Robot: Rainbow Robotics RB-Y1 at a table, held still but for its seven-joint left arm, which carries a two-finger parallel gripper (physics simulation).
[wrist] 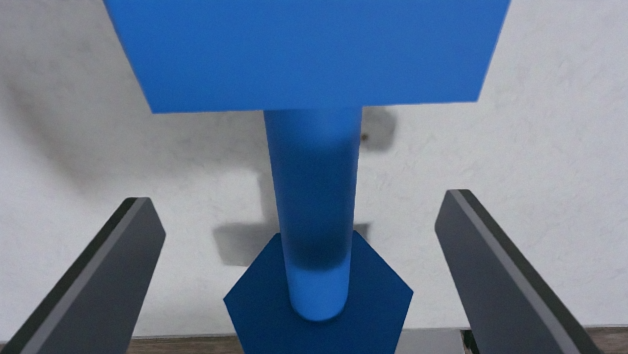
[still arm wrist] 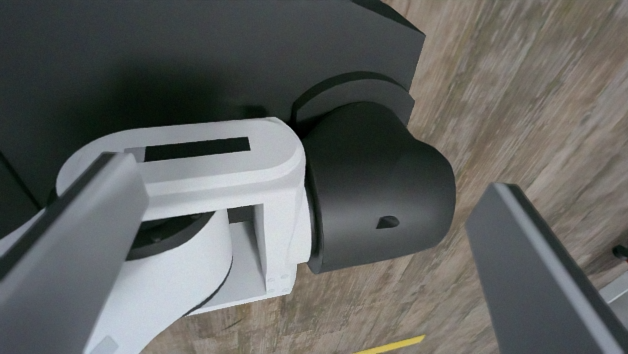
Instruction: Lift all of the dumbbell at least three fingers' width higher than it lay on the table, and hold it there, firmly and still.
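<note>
The blue dumbbell (wrist: 316,165) is in the middle of the wrist view, over the white table (wrist: 545,150). One head fills the top centre; the handle runs down to the other, six-sided head at the bottom, which is cut off by the view's lower edge. My gripper (wrist: 300,195) is open. Its fingers stand wide on both sides of the handle, with a gap on each side, and neither touches it in this view. Whether the fingertips are level with the handle I cannot tell. The dumbbell does not show in the still arm wrist view.
The table's edge runs along the bottom of the wrist view, with wood floor (wrist: 190,345) beyond. The still arm wrist view shows that arm's two open fingers, the robot's dark base (still arm wrist: 200,45), a white and black arm or base part (still arm wrist: 380,180) and wood floor (still arm wrist: 500,100).
</note>
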